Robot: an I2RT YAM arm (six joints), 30 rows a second.
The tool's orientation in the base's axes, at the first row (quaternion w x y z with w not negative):
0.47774, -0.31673, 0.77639, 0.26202
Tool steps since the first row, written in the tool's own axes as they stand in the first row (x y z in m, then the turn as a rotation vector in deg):
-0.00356, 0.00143, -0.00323, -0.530, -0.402, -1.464
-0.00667, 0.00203, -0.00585, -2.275, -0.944, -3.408
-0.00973, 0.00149, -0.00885, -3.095, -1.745, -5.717
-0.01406, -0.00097, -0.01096, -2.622, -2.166, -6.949
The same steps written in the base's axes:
-0.00170, -0.00049, 0.00469, -0.363, -1.177, 1.034
-0.00259, -0.00120, 0.00864, -0.482, -2.494, 3.351
-0.00287, -0.00294, 0.01258, -0.936, -4.464, 4.950
-0.00077, -0.00502, 0.01711, -1.495, -5.731, 4.977

